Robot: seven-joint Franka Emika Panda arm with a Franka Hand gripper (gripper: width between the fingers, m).
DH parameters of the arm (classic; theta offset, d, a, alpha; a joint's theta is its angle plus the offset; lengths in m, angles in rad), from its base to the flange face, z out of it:
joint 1: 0 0.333 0 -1.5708
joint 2: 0 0 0 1.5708
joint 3: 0 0.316 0.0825 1.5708
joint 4: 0 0 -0.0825 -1.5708
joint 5: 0 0.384 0 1.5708
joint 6: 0 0 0.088 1.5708
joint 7: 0 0.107 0 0
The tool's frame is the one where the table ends.
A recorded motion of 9 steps. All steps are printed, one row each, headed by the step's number.
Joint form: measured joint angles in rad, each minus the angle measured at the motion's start. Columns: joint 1, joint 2, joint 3, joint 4, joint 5, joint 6, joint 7.
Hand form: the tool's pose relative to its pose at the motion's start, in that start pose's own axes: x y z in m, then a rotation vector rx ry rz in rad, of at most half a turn. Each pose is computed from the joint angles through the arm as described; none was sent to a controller.
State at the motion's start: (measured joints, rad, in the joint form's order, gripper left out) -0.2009 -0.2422 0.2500 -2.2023 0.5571 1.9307 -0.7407
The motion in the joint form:
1: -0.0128 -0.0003 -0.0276 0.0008 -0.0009 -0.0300 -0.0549
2: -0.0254 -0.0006 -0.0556 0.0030 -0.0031 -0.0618 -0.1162
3: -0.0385 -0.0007 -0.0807 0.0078 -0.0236 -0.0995 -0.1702
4: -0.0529 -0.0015 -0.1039 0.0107 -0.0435 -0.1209 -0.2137
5: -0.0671 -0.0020 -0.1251 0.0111 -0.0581 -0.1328 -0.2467
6: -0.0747 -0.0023 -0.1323 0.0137 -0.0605 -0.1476 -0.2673
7: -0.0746 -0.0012 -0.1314 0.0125 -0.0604 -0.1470 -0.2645
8: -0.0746 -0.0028 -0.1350 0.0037 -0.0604 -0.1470 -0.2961
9: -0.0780 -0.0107 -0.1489 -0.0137 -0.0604 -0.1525 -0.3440
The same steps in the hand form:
1: -0.0099 0.0134 -0.0076 0.0148 -0.0019 -0.0210
2: -0.0202 0.0261 -0.0155 0.0301 -0.0031 -0.0496
3: -0.0313 0.0378 -0.0233 0.0381 -0.0199 -0.0795
4: -0.0421 0.0500 -0.0317 0.0354 -0.0271 -0.0979
5: -0.0526 0.0619 -0.0391 0.0310 -0.0276 -0.1046
6: -0.0569 0.0655 -0.0424 0.0375 -0.0293 -0.1143
7: -0.0569 0.0656 -0.0413 0.0387 -0.0308 -0.1113
8: -0.0600 0.0670 -0.0390 0.0435 -0.0325 -0.1364
9: -0.0692 0.0710 -0.0383 0.0525 -0.0315 -0.1651

